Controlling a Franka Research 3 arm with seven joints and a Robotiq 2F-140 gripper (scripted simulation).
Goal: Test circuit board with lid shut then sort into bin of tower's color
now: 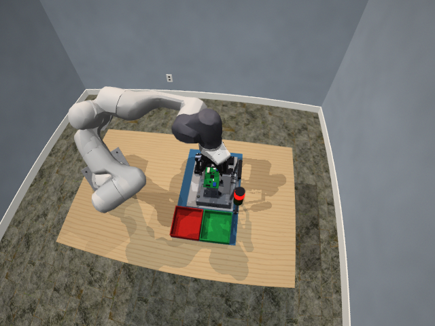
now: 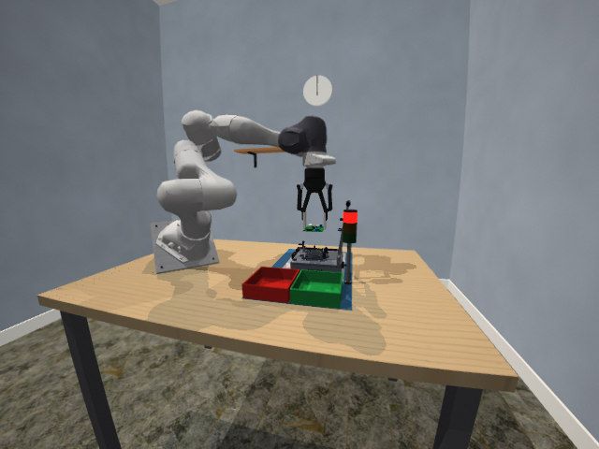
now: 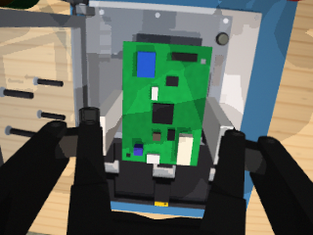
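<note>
My gripper is now 18 cm above the red bin, 17 cm to the left of it and 15 cm past it. From my hand the other things lie so: tester plate 13 cm below, 1 cm to the left, 1 cm ahead; green circuit board 2 cm below; clear lid 11 cm ahead, 3 cm to the right, 1 cm below.
</note>
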